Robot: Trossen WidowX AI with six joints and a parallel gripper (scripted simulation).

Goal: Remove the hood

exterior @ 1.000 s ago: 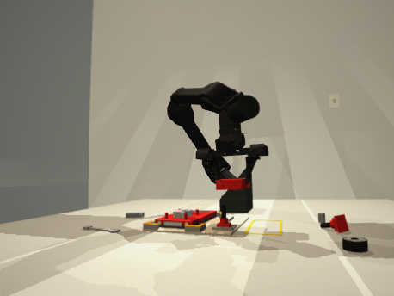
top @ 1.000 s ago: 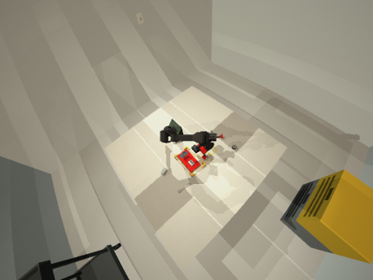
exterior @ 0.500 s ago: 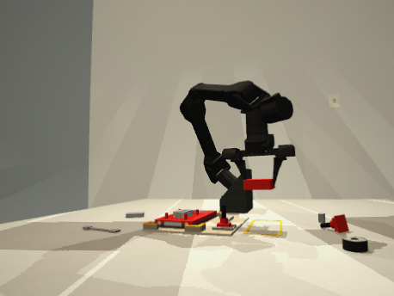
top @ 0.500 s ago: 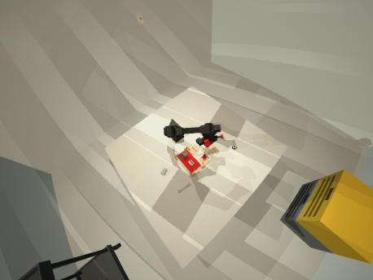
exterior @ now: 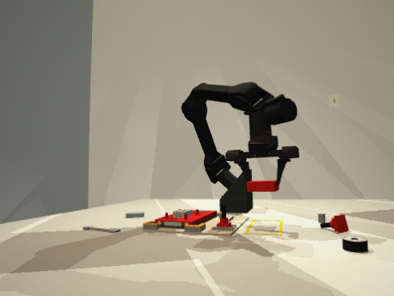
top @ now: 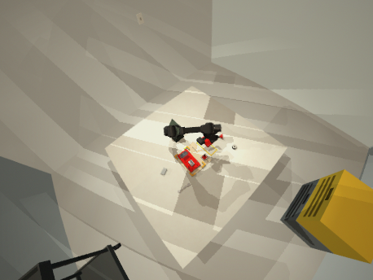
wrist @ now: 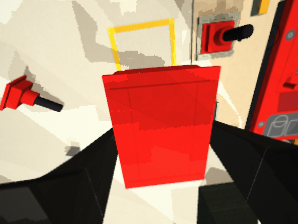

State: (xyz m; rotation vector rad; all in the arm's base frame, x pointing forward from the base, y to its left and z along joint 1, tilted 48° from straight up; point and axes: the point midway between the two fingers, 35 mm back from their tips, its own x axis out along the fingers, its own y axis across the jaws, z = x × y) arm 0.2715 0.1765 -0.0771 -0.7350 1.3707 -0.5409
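Right now the black post is 90 mm to the right of my gripper tip, 70 mm below it and 70 mm ahead of it. Also, from my gripper tip: black wheel (190 mm to the left, 160 mm ahead, 90 mm below); red hood (10 mm above); grey bar (380 mm to the right, 190 mm ahead, 100 mm below).
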